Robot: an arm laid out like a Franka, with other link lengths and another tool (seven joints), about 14 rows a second.
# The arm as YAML. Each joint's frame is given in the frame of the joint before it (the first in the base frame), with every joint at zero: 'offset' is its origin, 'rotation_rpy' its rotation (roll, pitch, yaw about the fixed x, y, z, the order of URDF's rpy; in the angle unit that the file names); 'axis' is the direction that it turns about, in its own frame. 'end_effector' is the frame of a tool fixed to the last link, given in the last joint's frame.
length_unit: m
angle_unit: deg
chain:
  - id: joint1
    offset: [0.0, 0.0, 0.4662]
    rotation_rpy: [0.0, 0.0, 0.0]
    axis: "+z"
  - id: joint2
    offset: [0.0, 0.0, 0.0]
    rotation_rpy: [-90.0, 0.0, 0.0]
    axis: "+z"
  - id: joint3
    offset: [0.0, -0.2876, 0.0]
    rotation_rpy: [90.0, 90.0, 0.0]
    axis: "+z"
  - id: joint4
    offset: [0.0, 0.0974, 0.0]
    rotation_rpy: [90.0, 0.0, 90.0]
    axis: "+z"
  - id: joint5
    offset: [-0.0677, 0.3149, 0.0]
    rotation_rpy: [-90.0, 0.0, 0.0]
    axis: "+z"
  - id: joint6
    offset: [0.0, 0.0, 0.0]
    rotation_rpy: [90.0, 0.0, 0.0]
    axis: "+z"
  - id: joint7
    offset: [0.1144, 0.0, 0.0]
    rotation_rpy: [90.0, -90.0, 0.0]
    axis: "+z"
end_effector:
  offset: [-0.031, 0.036, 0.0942]
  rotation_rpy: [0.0, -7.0, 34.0]
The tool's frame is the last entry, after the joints.
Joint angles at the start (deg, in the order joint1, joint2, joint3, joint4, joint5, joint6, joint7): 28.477, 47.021, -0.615, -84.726, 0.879, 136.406, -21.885
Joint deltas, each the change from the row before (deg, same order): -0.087, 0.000, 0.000, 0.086, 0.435, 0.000, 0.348; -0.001, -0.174, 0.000, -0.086, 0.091, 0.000, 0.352; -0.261, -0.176, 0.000, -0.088, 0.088, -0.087, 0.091; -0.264, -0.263, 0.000, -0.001, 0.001, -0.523, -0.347; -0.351, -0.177, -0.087, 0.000, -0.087, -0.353, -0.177; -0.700, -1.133, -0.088, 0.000, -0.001, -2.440, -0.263; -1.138, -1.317, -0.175, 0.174, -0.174, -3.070, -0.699; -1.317, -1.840, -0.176, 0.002, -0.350, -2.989, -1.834; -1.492, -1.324, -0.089, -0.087, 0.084, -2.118, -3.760; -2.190, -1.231, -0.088, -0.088, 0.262, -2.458, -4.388; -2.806, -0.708, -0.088, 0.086, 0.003, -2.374, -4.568; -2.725, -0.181, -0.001, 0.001, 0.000, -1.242, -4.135; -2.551, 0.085, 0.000, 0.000, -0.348, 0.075, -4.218; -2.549, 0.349, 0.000, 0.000, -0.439, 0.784, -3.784; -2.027, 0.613, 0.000, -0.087, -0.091, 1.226, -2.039
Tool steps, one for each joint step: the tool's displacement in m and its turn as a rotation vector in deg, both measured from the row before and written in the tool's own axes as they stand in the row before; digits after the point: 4 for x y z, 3 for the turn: 0.0004, -0.0007, -0.0006, 0.113, -0.306, 0.740; -0.0005, -0.0002, -0.0014, 0.122, -0.083, 0.407; 0.0025, -0.0007, -0.0016, 0.045, -0.041, 0.412; 0.0028, -0.0006, -0.0026, -0.257, 0.071, -0.055; 0.0045, -0.0011, -0.0021, -0.112, 0.184, 0.179; 0.0073, -0.0012, -0.0104, -1.183, 0.358, 0.632; 0.0129, -0.0020, -0.0135, -1.416, 0.581, 0.609; 0.0154, -0.0017, -0.0186, -1.121, 0.574, -0.478; 0.0186, -0.0007, -0.0138, -1.134, 0.075, -2.027; 0.0267, 0.0010, -0.0134, -1.555, -0.157, -1.810; 0.0339, 0.0030, -0.0098, -1.763, -0.124, -1.493; 0.0322, 0.0042, -0.0045, -1.196, -0.286, -1.280; 0.0308, 0.0041, -0.0030, -0.252, 0.106, -1.825; 0.0306, 0.0052, -0.0008, 0.182, 0.295, -1.491; 0.0236, 0.0050, 0.0031, 0.485, 0.104, -0.127
